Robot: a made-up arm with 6 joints.
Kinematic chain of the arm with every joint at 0, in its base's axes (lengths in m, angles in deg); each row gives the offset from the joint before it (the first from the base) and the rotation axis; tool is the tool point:
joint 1: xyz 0 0 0.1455 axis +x
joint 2: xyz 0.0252 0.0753 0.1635 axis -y
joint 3: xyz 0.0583 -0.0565 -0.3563 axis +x
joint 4: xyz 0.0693 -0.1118 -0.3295 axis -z
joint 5: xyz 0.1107 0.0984 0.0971 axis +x
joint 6: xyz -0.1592 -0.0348 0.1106 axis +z
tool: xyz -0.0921 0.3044 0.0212
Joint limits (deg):
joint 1: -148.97..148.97
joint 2: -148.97..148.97
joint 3: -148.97..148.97
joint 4: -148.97..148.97
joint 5: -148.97..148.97
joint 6: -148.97..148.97
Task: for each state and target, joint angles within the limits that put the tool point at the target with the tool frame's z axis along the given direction. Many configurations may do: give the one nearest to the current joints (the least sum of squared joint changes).
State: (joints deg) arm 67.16 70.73 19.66 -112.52 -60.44 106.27
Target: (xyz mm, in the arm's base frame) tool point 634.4 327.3 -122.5 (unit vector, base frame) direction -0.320 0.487 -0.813
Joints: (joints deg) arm 81.31 27.02 53.37 -143.31 -69.43 94.56
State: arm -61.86 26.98 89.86 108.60 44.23 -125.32
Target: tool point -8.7 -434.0 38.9 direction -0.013 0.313 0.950
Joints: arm -65.55 3.52 46.58 114.76 -1.81 -143.91
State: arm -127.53 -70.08 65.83 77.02 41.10 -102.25
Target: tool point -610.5 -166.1 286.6 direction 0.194 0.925 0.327
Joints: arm -111.38 -74.00 65.04 97.23 41.69 -82.29
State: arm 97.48 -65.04 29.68 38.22 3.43 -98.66
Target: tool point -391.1 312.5 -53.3 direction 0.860 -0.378 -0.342
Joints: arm 100.35 -79.55 11.55 73.90 16.34 -79.89
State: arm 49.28 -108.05 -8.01 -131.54 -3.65 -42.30
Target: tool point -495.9 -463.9 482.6 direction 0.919 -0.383 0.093
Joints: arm 35.62 -103.74 -5.24 -123.07 -37.36 -55.34
